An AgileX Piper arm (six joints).
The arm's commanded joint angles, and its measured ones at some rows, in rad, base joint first. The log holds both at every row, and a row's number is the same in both.
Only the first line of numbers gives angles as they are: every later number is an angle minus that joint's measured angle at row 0.
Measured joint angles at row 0:
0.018 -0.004 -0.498 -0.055 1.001 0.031
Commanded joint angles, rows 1 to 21:
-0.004 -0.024 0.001 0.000 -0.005 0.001
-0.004 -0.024 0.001 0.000 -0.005 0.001
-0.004 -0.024 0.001 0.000 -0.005 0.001
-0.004 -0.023 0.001 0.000 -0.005 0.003
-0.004 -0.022 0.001 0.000 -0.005 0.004
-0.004 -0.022 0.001 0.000 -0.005 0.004
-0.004 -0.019 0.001 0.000 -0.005 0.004
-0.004 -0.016 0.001 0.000 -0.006 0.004
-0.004 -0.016 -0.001 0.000 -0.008 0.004
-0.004 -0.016 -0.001 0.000 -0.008 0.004
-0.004 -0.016 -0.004 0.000 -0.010 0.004
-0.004 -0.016 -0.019 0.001 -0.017 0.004
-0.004 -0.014 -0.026 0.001 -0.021 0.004
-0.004 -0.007 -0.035 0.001 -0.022 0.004
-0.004 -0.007 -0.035 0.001 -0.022 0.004
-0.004 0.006 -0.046 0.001 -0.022 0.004
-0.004 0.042 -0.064 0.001 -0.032 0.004
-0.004 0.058 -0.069 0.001 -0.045 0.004
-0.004 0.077 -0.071 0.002 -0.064 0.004
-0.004 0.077 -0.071 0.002 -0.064 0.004
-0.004 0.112 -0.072 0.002 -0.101 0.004
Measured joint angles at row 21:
0.000 0.076 -0.062 0.000 -0.050 0.000
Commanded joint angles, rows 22 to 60:
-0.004 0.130 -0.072 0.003 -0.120 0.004
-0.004 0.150 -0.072 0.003 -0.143 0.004
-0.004 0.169 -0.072 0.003 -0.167 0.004
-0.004 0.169 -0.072 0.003 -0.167 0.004
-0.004 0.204 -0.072 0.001 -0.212 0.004
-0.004 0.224 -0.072 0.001 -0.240 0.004
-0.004 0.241 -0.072 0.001 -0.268 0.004
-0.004 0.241 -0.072 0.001 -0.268 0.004
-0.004 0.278 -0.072 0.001 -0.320 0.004
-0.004 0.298 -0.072 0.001 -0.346 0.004
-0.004 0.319 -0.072 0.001 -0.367 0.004
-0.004 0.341 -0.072 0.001 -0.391 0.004
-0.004 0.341 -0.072 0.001 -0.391 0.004
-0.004 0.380 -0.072 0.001 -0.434 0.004
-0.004 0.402 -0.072 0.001 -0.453 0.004
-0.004 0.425 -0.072 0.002 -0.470 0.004
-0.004 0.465 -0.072 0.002 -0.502 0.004
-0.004 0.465 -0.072 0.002 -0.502 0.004
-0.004 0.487 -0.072 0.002 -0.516 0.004
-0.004 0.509 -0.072 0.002 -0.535 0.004
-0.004 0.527 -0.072 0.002 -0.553 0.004
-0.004 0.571 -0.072 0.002 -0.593 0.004
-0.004 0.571 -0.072 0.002 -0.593 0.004
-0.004 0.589 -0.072 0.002 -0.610 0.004
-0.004 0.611 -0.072 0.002 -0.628 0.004
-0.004 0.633 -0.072 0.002 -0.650 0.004
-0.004 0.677 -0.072 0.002 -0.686 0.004
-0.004 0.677 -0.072 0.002 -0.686 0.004
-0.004 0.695 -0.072 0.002 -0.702 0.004
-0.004 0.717 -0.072 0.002 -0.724 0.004
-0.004 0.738 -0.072 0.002 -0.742 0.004
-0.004 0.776 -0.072 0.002 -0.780 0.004
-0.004 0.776 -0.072 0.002 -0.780 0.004
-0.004 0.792 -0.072 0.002 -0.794 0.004
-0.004 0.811 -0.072 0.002 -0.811 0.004
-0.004 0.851 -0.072 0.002 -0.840 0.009
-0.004 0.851 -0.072 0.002 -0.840 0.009
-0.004 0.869 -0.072 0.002 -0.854 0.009
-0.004 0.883 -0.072 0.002 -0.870 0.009
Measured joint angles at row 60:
0.000 0.846 -0.066 0.001 -0.817 0.001
